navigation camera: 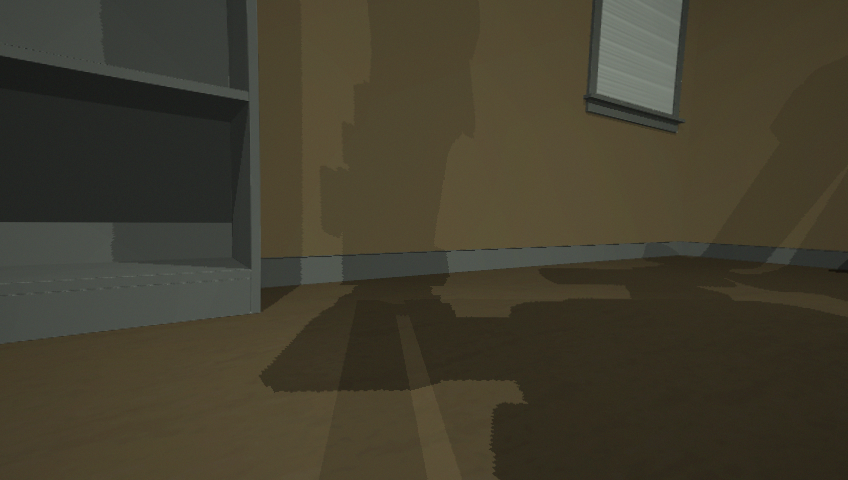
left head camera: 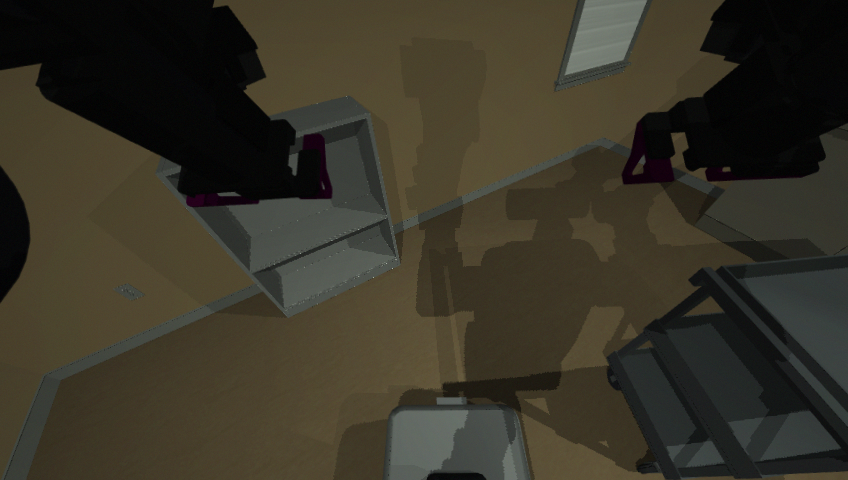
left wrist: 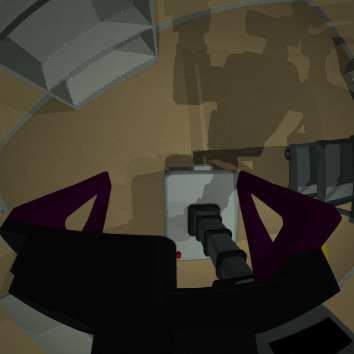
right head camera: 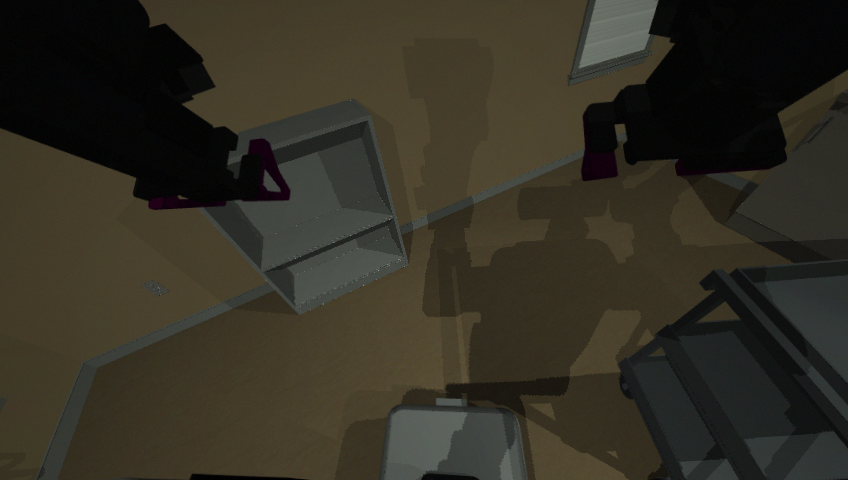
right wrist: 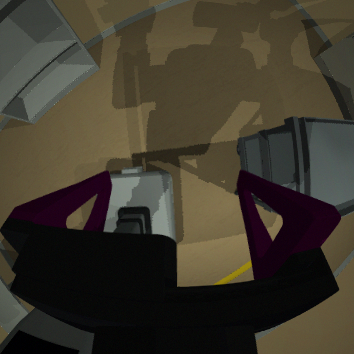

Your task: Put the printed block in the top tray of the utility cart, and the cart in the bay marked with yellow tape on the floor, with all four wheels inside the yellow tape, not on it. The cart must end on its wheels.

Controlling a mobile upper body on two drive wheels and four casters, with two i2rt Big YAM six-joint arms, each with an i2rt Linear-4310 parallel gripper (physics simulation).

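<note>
The grey utility cart (left head camera: 684, 383) (right head camera: 697, 383) (left wrist: 320, 165) (right wrist: 296, 150) stands upright on the floor at the right, cut off by the edges of the head camera views. My left gripper (left head camera: 276, 199) (right head camera: 233, 200) (left wrist: 173, 178) is open and empty, up in the air away from the cart. My right gripper (left head camera: 690, 178) (right head camera: 648, 173) (right wrist: 173, 177) is open and empty, nearer the cart but apart from it. Short pieces of yellow tape (left wrist: 324, 250) (right wrist: 235, 274) show behind the right finger in the wrist views. The printed block does not show.
A grey bookshelf (left head camera: 321, 113) (navigation camera: 254, 178) stands against the wall at the left. A low cabinet (left head camera: 773, 208) (right head camera: 785, 190) is beyond the cart at the right. My pale base (left head camera: 416, 440) (left wrist: 175, 200) is at the bottom centre. A window (left head camera: 606, 41) (navigation camera: 636, 53) is in the wall.
</note>
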